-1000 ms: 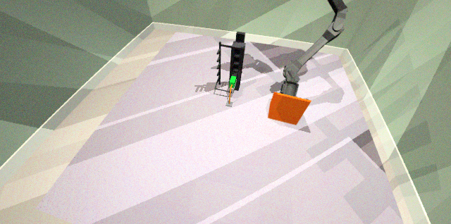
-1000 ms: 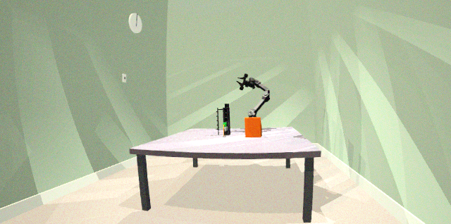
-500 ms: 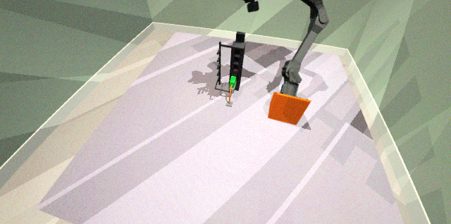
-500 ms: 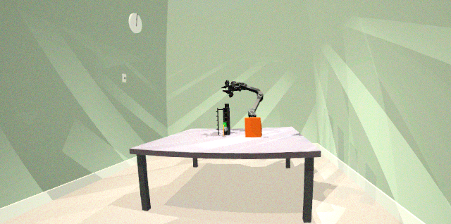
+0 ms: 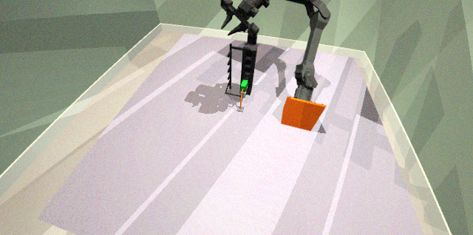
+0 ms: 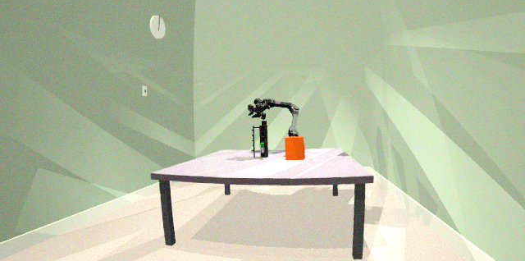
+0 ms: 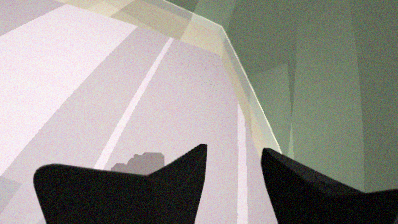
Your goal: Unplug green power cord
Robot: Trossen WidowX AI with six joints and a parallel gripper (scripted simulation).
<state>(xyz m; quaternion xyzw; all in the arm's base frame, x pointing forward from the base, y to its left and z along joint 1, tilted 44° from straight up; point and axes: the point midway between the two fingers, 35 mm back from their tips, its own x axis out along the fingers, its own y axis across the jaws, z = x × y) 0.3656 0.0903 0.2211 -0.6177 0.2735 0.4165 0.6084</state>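
My gripper tip is now 240 mm above the green plug, 100 mm past it and 10 mm to the right of it.
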